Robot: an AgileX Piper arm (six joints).
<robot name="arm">
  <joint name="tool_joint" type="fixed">
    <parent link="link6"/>
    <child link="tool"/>
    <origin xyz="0 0 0" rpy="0 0 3.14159"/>
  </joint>
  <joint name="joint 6" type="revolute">
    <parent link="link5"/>
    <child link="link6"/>
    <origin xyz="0.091 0 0" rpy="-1.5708 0 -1.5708"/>
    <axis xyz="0 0 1"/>
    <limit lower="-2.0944" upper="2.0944"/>
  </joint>
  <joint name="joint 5" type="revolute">
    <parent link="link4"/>
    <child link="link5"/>
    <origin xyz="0 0 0" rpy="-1.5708 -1.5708 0"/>
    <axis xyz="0 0 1"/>
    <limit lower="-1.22" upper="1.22"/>
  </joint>
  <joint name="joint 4" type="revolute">
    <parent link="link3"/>
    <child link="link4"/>
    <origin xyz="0.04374 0.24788 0" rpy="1.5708 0 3.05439"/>
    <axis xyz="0 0 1"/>
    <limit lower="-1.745" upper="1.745"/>
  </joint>
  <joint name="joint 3" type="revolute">
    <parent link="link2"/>
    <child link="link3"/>
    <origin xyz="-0.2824 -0.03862 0" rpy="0 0 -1.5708"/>
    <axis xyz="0 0 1"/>
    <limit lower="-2.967" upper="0"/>
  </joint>
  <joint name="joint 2" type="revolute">
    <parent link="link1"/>
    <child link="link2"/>
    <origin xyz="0 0 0" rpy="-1.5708 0 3.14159"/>
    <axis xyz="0 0 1"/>
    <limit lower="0" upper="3.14"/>
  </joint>
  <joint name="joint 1" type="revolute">
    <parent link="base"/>
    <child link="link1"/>
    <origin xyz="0 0 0.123" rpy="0 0 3.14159"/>
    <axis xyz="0 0 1"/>
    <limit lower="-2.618" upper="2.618"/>
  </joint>
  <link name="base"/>
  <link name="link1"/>
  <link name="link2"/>
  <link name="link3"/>
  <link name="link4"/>
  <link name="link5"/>
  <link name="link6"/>
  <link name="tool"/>
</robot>
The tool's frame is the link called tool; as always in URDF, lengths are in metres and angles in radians.
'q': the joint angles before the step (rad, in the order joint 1, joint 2, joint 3, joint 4, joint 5, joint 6). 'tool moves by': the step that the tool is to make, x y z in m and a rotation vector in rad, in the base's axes. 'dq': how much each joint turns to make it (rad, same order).
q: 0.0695 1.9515 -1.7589 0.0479 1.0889 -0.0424
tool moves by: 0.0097 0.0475 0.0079 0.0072 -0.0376 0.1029
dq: 0.1057 0.0524 -0.1091 0.0010 0.0184 0.0039
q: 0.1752 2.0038 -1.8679 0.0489 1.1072 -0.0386
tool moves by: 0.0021 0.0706 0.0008 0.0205 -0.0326 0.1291
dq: 0.1500 0.0761 -0.1227 0.0019 0.0090 0.0235
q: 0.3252 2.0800 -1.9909 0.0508 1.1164 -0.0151
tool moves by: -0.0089 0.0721 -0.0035 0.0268 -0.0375 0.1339
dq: 0.1476 0.0805 -0.1168 0.0033 -0.0093 0.0149
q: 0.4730 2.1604 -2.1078 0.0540 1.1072 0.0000
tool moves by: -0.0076 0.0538 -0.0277 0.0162 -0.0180 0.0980
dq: 0.1018 0.0868 -0.0406 0.0050 -0.0700 -0.0001
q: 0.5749 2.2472 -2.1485 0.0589 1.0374 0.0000
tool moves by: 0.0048 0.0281 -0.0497 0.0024 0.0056 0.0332
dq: 0.0399 0.1057 0.0003 0.0055 -0.1029 0.0000
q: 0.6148 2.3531 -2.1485 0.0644 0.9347 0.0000
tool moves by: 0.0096 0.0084 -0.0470 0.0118 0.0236 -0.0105
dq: -0.0001 0.0957 0.0005 0.0247 -0.0840 0.0000
